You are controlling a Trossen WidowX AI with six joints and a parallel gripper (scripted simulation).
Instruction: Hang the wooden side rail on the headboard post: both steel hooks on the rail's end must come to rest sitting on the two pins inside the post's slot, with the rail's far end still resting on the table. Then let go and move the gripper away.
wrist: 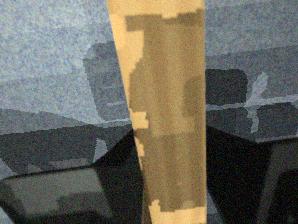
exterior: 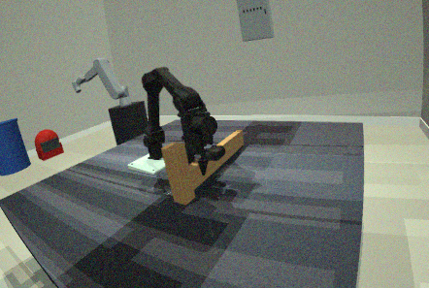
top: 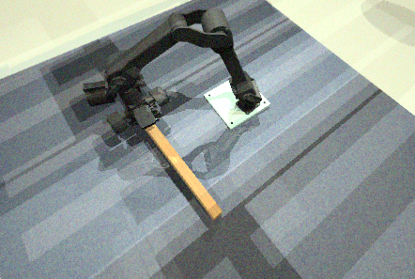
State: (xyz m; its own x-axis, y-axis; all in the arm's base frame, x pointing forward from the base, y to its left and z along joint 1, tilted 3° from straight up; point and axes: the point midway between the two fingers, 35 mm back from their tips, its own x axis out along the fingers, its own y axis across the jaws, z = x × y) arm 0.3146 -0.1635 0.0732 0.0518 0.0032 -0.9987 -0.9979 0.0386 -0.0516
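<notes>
Right now the headboard post is 100 mm to the right of my gripper tip, 50 mm above it and 10 mm behind it.
</notes>
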